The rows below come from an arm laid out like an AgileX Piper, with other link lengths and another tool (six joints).
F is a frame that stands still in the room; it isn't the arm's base.
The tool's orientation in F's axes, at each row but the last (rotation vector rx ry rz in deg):
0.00 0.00 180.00
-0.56 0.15 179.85
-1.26 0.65 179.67
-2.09 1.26 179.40
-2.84 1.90 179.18
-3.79 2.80 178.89
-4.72 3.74 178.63
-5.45 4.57 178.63
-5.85 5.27 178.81
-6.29 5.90 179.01
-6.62 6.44 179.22
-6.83 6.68 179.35
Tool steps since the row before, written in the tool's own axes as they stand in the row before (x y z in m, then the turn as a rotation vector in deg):
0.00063 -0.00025 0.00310 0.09 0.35 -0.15
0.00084 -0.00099 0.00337 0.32 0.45 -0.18
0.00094 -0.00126 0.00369 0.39 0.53 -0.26
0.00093 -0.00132 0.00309 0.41 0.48 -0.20
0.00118 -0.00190 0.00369 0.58 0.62 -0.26
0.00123 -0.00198 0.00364 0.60 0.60 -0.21
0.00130 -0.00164 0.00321 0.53 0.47 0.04
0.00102 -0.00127 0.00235 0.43 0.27 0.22
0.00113 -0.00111 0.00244 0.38 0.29 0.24
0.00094 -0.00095 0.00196 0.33 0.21 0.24
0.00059 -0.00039 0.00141 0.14 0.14 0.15
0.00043 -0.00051 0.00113 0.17 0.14 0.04
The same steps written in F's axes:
-0.00063 0.00025 0.00310 -0.09 -0.35 -0.15
-0.00086 0.00100 0.00336 -0.32 -0.45 -0.18
-0.00098 0.00129 0.00367 -0.39 -0.53 -0.26
-0.00099 0.00137 0.00305 -0.41 -0.48 -0.20
-0.00127 0.00199 0.00361 -0.58 -0.62 -0.27
-0.00134 0.00212 0.00352 -0.60 -0.60 -0.22
-0.00143 0.00180 0.00307 -0.54 -0.46 0.03
-0.00113 0.00141 0.00222 -0.45 -0.25 0.21
-0.00126 0.00127 0.00229 -0.40 -0.27 0.23
-0.00106 0.00109 0.00182 -0.35 -0.19 0.23
-0.00069 0.00049 0.00133 -0.15 -0.13 0.15
-0.00051 0.00059 0.00105 -0.17 -0.14 0.04

